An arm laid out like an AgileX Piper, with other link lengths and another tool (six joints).
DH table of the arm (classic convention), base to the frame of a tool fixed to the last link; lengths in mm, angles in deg. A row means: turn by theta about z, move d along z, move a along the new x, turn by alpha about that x. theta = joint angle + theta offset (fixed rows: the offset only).
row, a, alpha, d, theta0
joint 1, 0.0, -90.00, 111.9, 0.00
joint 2, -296.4, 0.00, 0.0, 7.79
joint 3, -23.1, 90.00, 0.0, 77.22
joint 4, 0.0, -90.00, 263.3, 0.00
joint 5, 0.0, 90.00, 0.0, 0.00
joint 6, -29.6, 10.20, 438.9, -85.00
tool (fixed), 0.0, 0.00, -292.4, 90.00
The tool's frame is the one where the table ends.
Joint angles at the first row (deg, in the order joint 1, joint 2, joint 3, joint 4, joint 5, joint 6):
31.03, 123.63, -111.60, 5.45, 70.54, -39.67
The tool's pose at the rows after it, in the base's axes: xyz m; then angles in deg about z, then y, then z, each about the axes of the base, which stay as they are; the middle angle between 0 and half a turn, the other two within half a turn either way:
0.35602 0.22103 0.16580 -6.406 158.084 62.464
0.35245 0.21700 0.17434 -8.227 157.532 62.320
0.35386 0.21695 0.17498 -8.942 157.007 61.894
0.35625 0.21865 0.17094 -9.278 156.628 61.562
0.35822 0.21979 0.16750 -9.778 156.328 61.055
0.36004 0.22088 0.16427 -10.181 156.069 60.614
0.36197 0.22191 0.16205 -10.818 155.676 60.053
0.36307 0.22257 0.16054 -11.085 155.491 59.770
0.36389 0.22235 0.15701 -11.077 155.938 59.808
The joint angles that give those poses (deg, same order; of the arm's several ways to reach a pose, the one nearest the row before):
31.03, 120.94, -107.07, 5.45, 70.54, -43.97
31.03, 119.10, -105.92, 5.45, 70.53, -45.54
30.93, 118.98, -105.92, 5.57, 70.10, -45.94
30.93, 119.46, -105.88, 5.69, 69.19, -46.03
30.93, 119.80, -105.74, 5.69, 68.35, -46.06
30.93, 120.14, -105.65, 5.69, 67.60, -46.06
30.93, 120.38, -105.61, 5.69, 66.86, -46.16
30.93, 120.57, -105.61, 5.69, 66.46, -46.16
30.93, 121.03, -105.61, 5.47, 66.38, -46.16

